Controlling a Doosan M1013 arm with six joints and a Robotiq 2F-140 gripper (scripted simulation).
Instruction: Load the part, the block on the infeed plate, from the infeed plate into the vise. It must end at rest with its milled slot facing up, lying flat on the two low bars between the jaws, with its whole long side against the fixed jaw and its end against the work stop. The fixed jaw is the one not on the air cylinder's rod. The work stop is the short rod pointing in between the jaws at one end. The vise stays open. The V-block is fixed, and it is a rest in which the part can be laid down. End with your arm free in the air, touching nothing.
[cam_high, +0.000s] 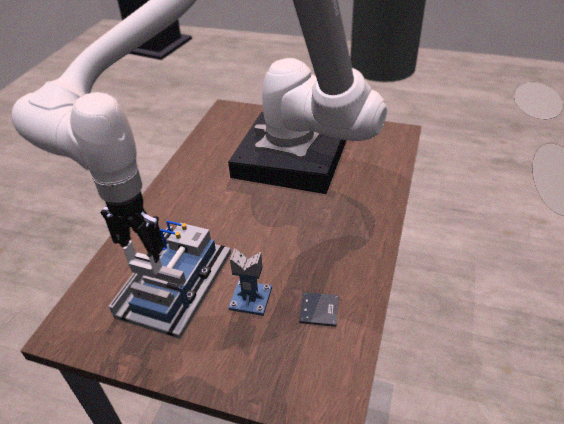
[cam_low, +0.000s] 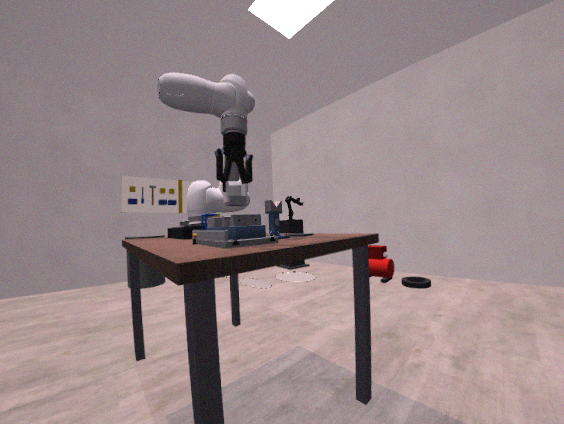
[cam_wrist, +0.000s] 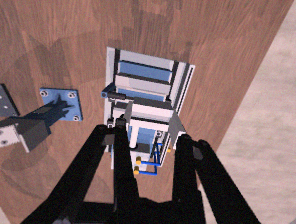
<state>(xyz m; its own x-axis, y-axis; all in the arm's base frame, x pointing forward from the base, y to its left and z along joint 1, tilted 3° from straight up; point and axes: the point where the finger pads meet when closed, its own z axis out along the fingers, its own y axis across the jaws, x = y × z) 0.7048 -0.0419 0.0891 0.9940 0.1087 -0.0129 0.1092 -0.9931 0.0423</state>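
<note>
Right now the part is 20 mm below my hand. Round my hand: fixed jaw 30 mm ahead, 20 mm to the left, 90 mm below; then work stop 10 mm behind, 70 mm to the left, 80 mm below; then moving jaw 40 mm behind, 20 mm to the left, 90 mm below.
</note>
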